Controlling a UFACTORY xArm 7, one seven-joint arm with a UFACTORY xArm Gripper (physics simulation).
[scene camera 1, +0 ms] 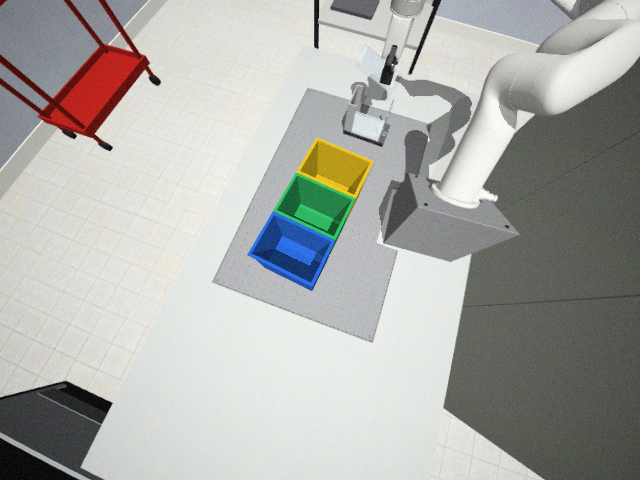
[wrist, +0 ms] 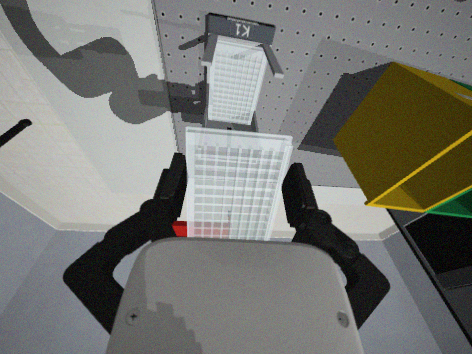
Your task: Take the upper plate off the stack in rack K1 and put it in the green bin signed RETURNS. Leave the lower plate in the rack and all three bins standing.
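Places are measured from the arm's base along level axes (x up, y left, z back), in centimetres.
Where they show: gripper, between the fingertips: [scene camera 1: 388, 73] [wrist: 237, 169]; arm's base, origin of its link: [scene camera 1: 453, 196].
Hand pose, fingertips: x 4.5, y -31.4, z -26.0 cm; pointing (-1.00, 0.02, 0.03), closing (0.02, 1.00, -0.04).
Observation:
Each offset is from my fingertips to the centre of the thing. Level surfaces: height alone.
My gripper [scene camera 1: 388, 75] [wrist: 237, 169] is shut on the upper plate, a clear gridded plate {dx +0.8, dy -0.1, dz -3.5 cm} [scene camera 1: 370, 59] [wrist: 235, 185], by its two long sides. It holds the plate above rack K1 {dx -17.4, dy +0.1, dz -1.7 cm} [scene camera 1: 362, 138] [wrist: 240, 29], clear of the rack's posts. The lower plate {dx -21.6, dy +0.1, dz -2.7 cm} [scene camera 1: 368, 125] [wrist: 237, 80] lies in the rack. The green bin {dx -15.3, dy +44.4, dz -8.5 cm} [scene camera 1: 316, 206] [wrist: 456, 206] stands between the yellow bin {dx -15.3, dy +31.5, dz -6.6 cm} [scene camera 1: 337, 166] [wrist: 400, 135] and the blue bin {dx -15.3, dy +57.4, dz -10.5 cm} [scene camera 1: 293, 249]. All three are upright. No RETURNS sign can be read in these views.
The yellow bin is nearest the rack. The bins and rack stand on a grey perforated mat {dx -24.3 cm} [scene camera 1: 356, 315] on the white table {dx -25.6 cm} [scene camera 1: 279, 392]. The arm's grey base block [scene camera 1: 449, 232] is right of the bins. A red cart [scene camera 1: 98, 91] stands on the floor at the left.

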